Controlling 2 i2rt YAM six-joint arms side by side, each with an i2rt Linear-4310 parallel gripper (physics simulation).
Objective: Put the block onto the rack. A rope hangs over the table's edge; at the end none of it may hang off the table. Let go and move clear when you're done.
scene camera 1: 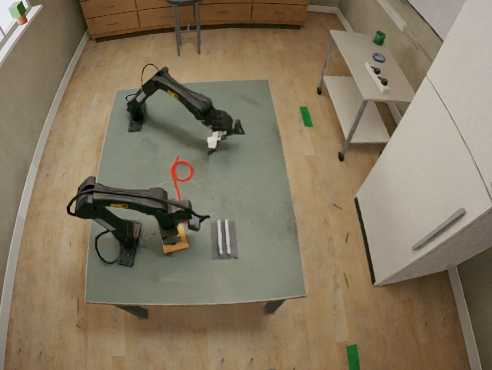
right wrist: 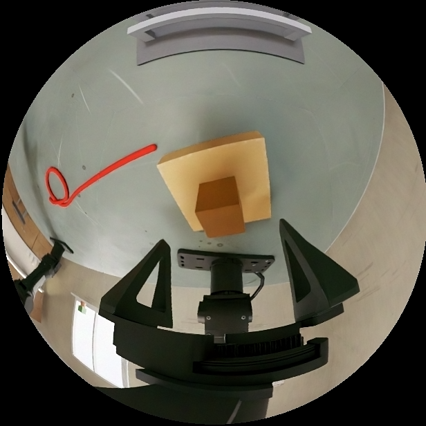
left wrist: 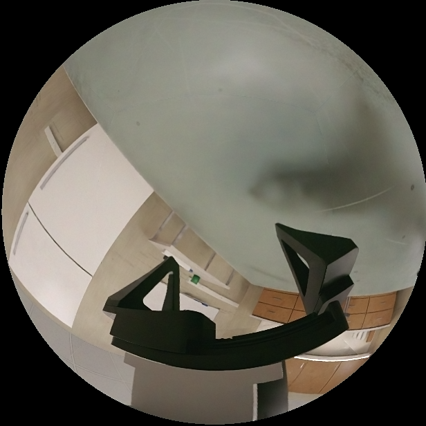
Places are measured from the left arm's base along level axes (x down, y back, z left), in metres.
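Where they show: left gripper, fingertip midpoint: [scene camera 1: 235,135]; right gripper, fingertip midpoint: [scene camera 1: 171,233]; left arm's base, link origin: [scene camera 1: 137,117]; right arm's base, link origin: [scene camera 1: 129,243].
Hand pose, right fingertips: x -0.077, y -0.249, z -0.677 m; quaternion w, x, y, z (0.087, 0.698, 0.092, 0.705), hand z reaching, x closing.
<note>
Each offset is from my right fingertips to the top centre of the thing. "*": to the spot under its first point. Level surfaces: height alone.
The block, a flat yellow-orange slab with a small knob @(dx +0.012, dy +0.000, dz -0.002 m) [scene camera 1: 183,242] [right wrist: 252,170], lies on the table. The rack @(dx +0.035, dy -0.200, dz -0.002 m) [scene camera 1: 228,237] [right wrist: 220,42], a grey plate with raised white bars, stands to its right in the scene view, apart from it. The red rope @(* dx +0.071, dy -0.010, dz +0.226 m) [scene camera 1: 178,190] [right wrist: 107,171] lies on the table with a loop; one end is near the block, and no part is seen over the edge. My right gripper [scene camera 1: 172,242] [right wrist: 219,235] is open, above the block, with the knob between its fingers in its wrist view; contact is unclear. My left gripper [scene camera 1: 226,140] [left wrist: 222,247] is open and empty above the table.
The green-grey table @(dx +0.077 m) [scene camera 1: 250,280] [left wrist: 165,145] carries both arms. The right arm's base [scene camera 1: 127,252] [right wrist: 225,260] stands left of the block in the scene view. A white cart [scene camera 1: 341,36] and a fridge [scene camera 1: 425,190] stand beyond the table's right side in the scene view.
</note>
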